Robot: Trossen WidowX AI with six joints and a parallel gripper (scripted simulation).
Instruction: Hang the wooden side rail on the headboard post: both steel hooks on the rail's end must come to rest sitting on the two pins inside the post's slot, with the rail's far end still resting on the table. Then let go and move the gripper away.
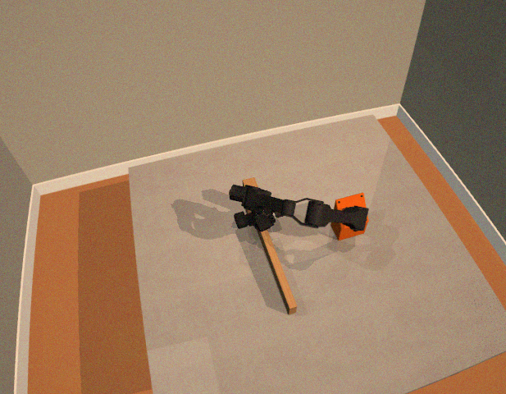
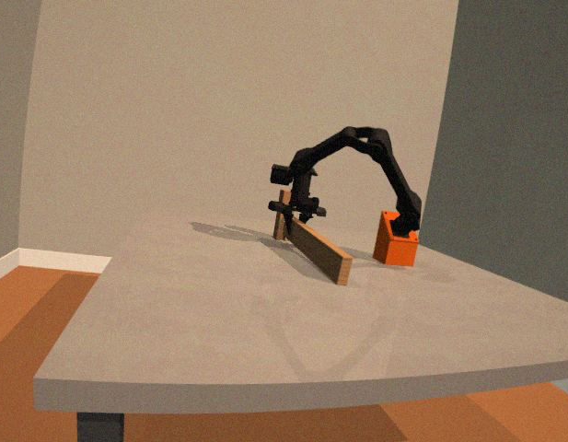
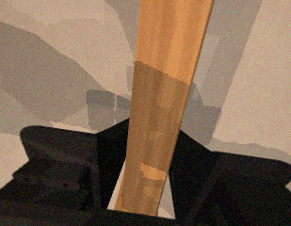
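My gripper tip is 120 mm to the left of the wooden headboard post, 40 mm below it and 10 mm short of it.
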